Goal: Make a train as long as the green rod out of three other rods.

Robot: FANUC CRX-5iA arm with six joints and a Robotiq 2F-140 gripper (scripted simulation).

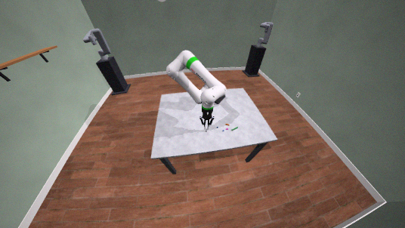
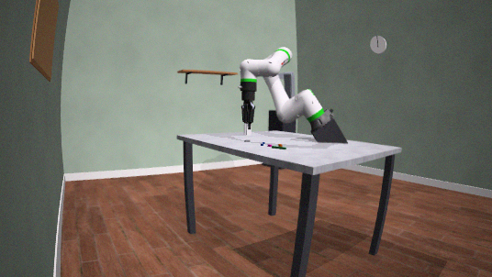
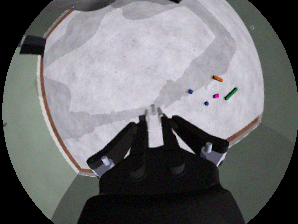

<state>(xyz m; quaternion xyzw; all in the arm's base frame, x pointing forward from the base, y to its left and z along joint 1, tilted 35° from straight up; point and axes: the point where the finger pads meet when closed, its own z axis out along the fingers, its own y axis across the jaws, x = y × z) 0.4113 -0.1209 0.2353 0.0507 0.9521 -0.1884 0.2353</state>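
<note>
The grey rod lies 70 mm below my hand. The rest, counted from my hand: orange rod: 240 mm to the left, 70 mm below, 20 mm behind; then green rod: 300 mm to the left, 70 mm below, 40 mm ahead; then magenta rod: 210 mm to the left, 70 mm below, 30 mm ahead.
</note>
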